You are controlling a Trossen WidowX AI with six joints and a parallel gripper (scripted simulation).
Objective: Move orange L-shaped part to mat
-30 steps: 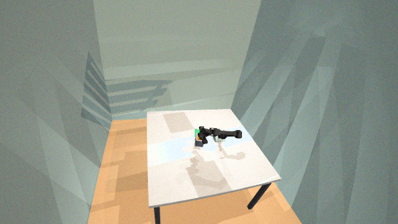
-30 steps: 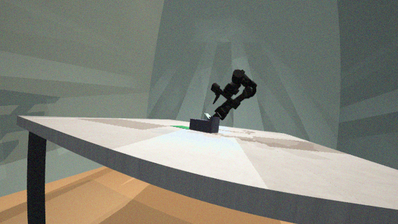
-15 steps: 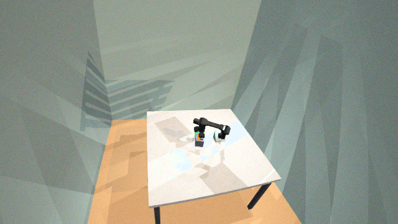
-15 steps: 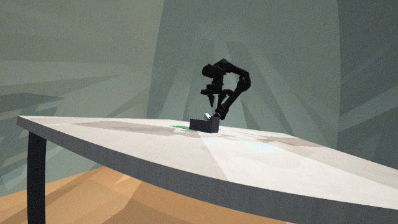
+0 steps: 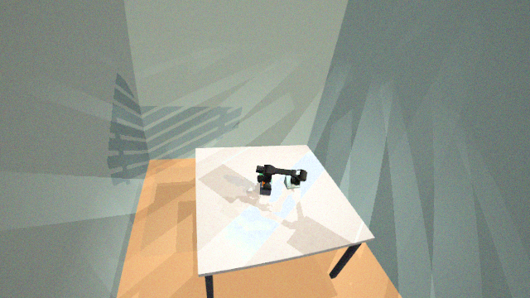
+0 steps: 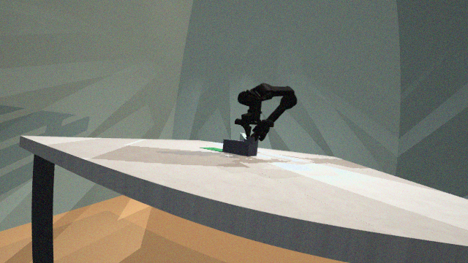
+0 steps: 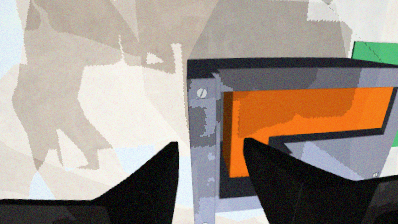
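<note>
Right now the orange L-shaped part is 5 cm to the right of my gripper tip, 2 cm below it and 1 cm behind it. Also, from my gripper tip: green mat 21 cm to the right, 9 cm below, 5 cm behind.
</note>
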